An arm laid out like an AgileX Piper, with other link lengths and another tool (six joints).
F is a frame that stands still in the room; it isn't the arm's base.
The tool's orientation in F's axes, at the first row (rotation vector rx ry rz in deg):
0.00 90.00 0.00
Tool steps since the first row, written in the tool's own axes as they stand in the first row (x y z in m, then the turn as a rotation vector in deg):
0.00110 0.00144 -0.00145 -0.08 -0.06 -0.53
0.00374 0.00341 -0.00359 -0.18 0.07 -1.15
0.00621 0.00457 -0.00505 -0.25 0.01 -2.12
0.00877 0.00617 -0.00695 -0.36 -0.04 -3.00
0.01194 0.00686 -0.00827 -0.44 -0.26 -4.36
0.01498 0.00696 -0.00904 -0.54 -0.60 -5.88
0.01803 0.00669 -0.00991 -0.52 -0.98 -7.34
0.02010 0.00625 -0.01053 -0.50 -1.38 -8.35
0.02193 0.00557 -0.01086 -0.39 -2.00 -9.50
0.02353 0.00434 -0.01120 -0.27 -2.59 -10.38
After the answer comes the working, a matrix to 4 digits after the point.
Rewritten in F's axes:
-0.00145 0.00144 -0.00110 -0.53 -0.06 0.08
-0.00359 0.00341 -0.00374 -1.15 0.07 0.18
-0.00505 0.00457 -0.00621 -2.12 0.01 0.25
-0.00695 0.00617 -0.00877 -3.00 -0.04 0.36
-0.00827 0.00686 -0.01194 -4.36 -0.26 0.44
-0.00904 0.00696 -0.01498 -5.88 -0.60 0.54
-0.00991 0.00669 -0.01803 -7.34 -0.98 0.52
-0.01053 0.00625 -0.02010 -8.35 -1.38 0.50
-0.01086 0.00557 -0.02193 -9.50 -2.00 0.39
-0.01120 0.00434 -0.02353 -10.38 -2.59 0.27

The tool's axes in the first row as the columns of a matrix, in F's axes (rounded; the answer above uses it unrounded):
0.0000 0.0000 1.0000
0.0000 1.0000 0.0000
-1.0000 0.0000 0.0000

